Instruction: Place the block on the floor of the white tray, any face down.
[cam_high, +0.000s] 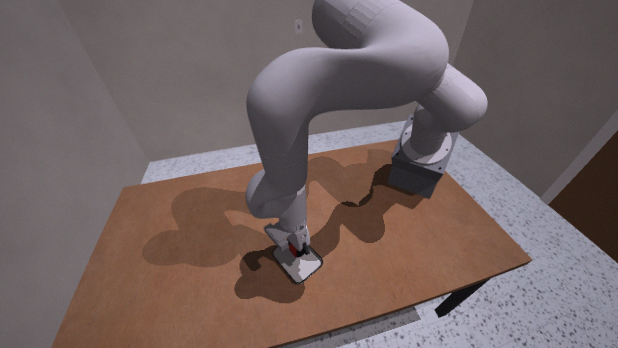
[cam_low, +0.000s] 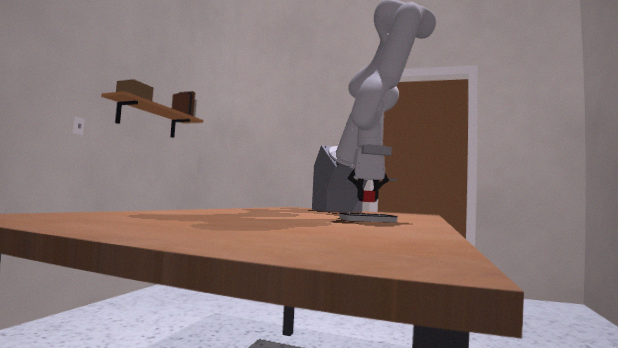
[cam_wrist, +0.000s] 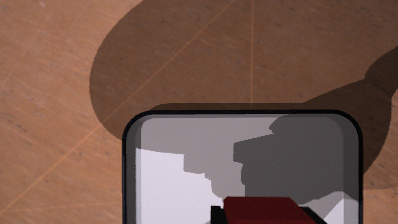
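Now: hand 7 cm above the white tray. Also, from my hand: red block: right at my hand.
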